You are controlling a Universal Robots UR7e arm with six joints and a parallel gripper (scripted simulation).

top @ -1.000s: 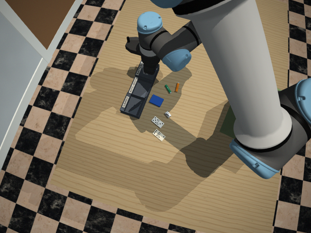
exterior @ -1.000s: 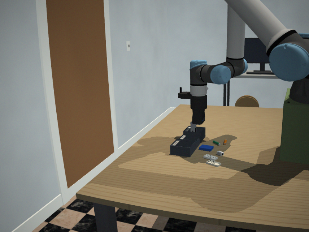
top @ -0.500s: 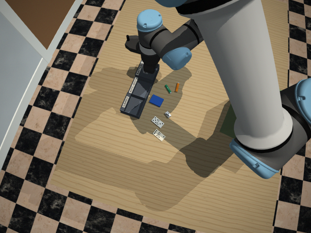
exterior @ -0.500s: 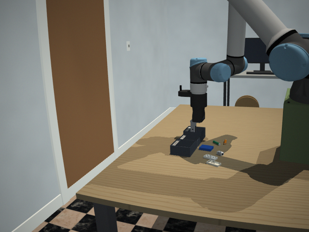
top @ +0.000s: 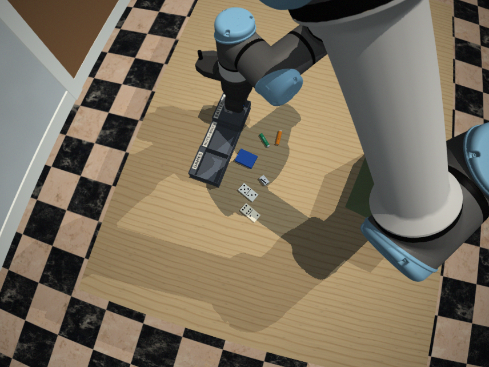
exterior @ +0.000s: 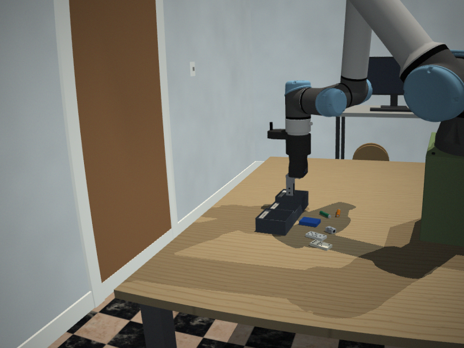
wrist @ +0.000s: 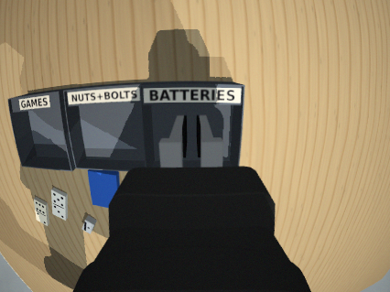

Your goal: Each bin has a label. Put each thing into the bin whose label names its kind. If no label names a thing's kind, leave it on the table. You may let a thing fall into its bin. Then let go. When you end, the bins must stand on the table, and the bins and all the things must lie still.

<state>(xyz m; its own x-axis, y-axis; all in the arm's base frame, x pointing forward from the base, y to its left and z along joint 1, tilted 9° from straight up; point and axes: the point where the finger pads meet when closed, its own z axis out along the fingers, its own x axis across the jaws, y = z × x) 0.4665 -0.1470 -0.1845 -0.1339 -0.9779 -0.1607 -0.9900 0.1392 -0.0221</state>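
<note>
My hand is 10 mm short of the dark three-part bin, 80 mm to the right of it and 40 mm above it. The rest, counted from my hand: orange battery (150 mm behind, 40 mm to the left, 60 mm below); then blue flat block (70 mm behind, 120 mm to the left, 60 mm below); then green battery (110 mm behind, 60 mm to the left, 60 mm below).
</note>
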